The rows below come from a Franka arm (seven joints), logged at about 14 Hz.
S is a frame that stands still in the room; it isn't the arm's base.
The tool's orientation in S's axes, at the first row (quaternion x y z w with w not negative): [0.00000 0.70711 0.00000 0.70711]
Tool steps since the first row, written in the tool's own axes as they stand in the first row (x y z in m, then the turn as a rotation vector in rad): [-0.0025 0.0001 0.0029 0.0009 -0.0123 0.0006]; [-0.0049 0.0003 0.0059 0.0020 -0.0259 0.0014]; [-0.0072 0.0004 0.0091 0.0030 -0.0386 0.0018]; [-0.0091 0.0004 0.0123 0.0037 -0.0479 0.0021]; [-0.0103 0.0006 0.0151 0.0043 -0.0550 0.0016]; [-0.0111 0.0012 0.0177 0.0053 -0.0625 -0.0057]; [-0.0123 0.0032 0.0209 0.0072 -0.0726 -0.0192]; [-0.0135 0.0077 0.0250 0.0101 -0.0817 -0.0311]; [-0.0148 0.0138 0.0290 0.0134 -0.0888 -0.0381]
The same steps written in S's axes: [0.0029 0.0001 0.0025 0.0006 -0.0123 -0.0009]; [0.0059 0.0003 0.0049 0.0014 -0.0259 -0.0020]; [0.0091 0.0004 0.0072 0.0018 -0.0386 -0.0030]; [0.0123 0.0004 0.0091 0.0021 -0.0479 -0.0037]; [0.0151 0.0006 0.0103 0.0016 -0.0550 -0.0043]; [0.0177 0.0012 0.0111 -0.0057 -0.0625 -0.0053]; [0.0209 0.0032 0.0123 -0.0192 -0.0726 -0.0072]; [0.0250 0.0077 0.0135 -0.0311 -0.0817 -0.0101]; [0.0290 0.0138 0.0148 -0.0381 -0.0888 -0.0134]
